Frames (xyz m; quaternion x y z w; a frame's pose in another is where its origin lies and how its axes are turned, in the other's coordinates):
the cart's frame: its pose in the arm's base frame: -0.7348 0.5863 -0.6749 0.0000 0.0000 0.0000 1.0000
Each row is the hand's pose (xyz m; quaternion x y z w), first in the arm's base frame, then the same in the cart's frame.
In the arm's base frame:
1: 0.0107 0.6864 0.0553 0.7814 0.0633 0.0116 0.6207
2: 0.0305 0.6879 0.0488 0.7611 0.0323 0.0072 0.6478
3: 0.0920 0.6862 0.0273 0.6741 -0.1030 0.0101 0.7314
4: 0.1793 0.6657 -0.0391 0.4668 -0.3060 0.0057 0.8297
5: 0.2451 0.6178 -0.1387 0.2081 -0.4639 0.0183 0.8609
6: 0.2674 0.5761 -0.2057 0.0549 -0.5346 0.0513 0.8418
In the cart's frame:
1: 0.7455 0.1001 0.7302 0.7814 0.0633 0.0116 0.6207
2: 0.7653 0.1016 0.7237 0.7611 0.0323 0.0072 0.6478
3: 0.8268 0.0999 0.7022 0.6741 -0.1030 0.0101 0.7314
4: 0.9141 0.0794 0.6358 0.4668 -0.3060 0.0057 0.8297
5: 0.9799 0.0315 0.5362 0.2081 -0.4639 0.0183 0.8609
6: 1.0022 -0.0102 0.4692 0.0549 -0.5346 0.0513 0.8418

